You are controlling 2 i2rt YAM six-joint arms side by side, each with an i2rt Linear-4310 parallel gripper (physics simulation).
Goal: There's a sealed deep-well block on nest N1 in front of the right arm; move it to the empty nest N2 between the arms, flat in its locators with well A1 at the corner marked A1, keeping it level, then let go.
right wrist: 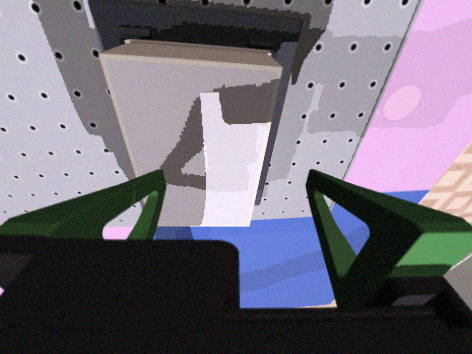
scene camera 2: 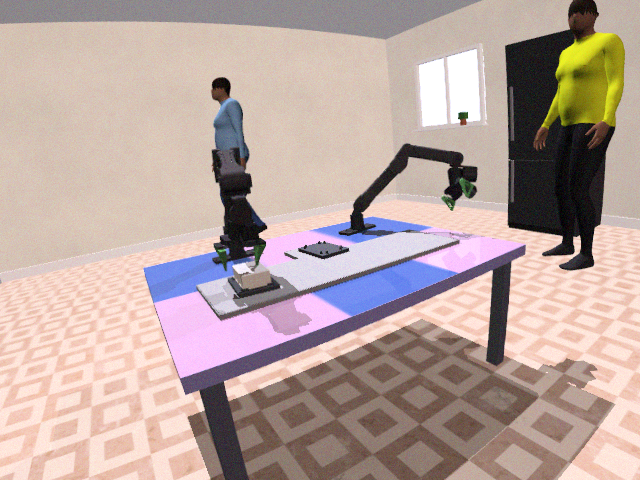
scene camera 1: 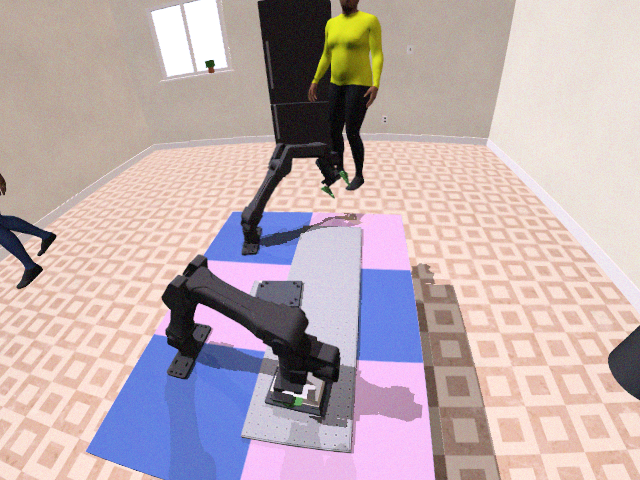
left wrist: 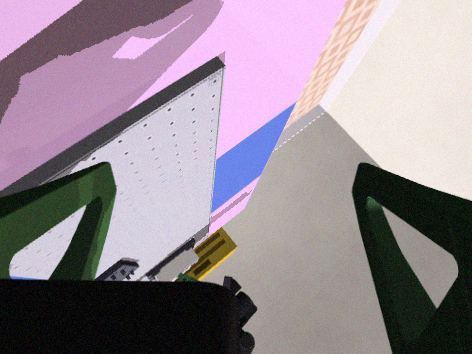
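Where they show: left gripper, fingertip midpoint: (scene camera 2: 459,203) (scene camera 1: 342,192) (left wrist: 234,176); right gripper, fingertip midpoint: (right wrist: 235,177) (scene camera 2: 241,268) (scene camera 1: 293,389) (left wrist: 180,276); left arm's base, origin of the base link: (scene camera 2: 357,230) (scene camera 1: 252,240); right arm's base, origin of the base link: (scene camera 2: 237,256) (scene camera 1: 190,350).
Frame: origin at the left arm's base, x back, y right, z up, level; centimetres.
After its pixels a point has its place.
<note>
The sealed deep-well block (scene camera 1: 312,396) @[x -25.9, y 75.9, z 6.7 cm] (scene camera 2: 251,277) @[x -27.8, y 74.6, z 5.8 cm] (right wrist: 155,85) @[x -27.6, y 71.1, z 6.7 cm], pale with a flat top, sits on dark nest N1 (scene camera 2: 273,283) @[x -30.1, y 69.1, z 2.7 cm] (right wrist: 107,25) @[x -30.4, y 68.4, z 2.5 cm]. My right gripper (scene camera 2: 240,267) @[x -21.2, y 73.8, z 7.0 cm] (right wrist: 235,177) @[x -21.2, y 73.8, z 7.0 cm] is open and empty; its green fingers are spread above the block's arm-side end, and its tips appear higher than the block's top. Dark nest N2 (scene camera 1: 281,292) @[x -15.9, y 35.6, z 2.5 cm] (scene camera 2: 324,249) @[x -16.7, y 36.7, z 2.5 cm] is empty, with small locators around its edge. My left gripper (scene camera 1: 340,189) @[x -43.9, y -16.2, z 12.4 cm] (scene camera 2: 462,202) @[x -43.9, y -16.2, z 12.4 cm] (left wrist: 234,176) @[x -43.9, y -16.2, z 12.4 cm] is open and empty, high above the far end of the table. The A1 marks are not readable.
A grey perforated board (scene camera 1: 330,268) @[x -34.5, y 23.9, z 1.3 cm] (scene camera 2: 382,258) @[x -39.6, y 31.3, z 1.3 cm] (left wrist: 165,150) @[x -42.2, y 4.5, z 1.3 cm] carries nest N1 and runs past N2 along the table (scene camera 2: 356,304) @[x -54.8, y 61.2, z 0.0 cm]. A yellow slotted thing (left wrist: 216,247) shows in the left wrist view. A person in yellow (scene camera 1: 354,49) (scene camera 2: 586,77) stands beyond the table's far end.
</note>
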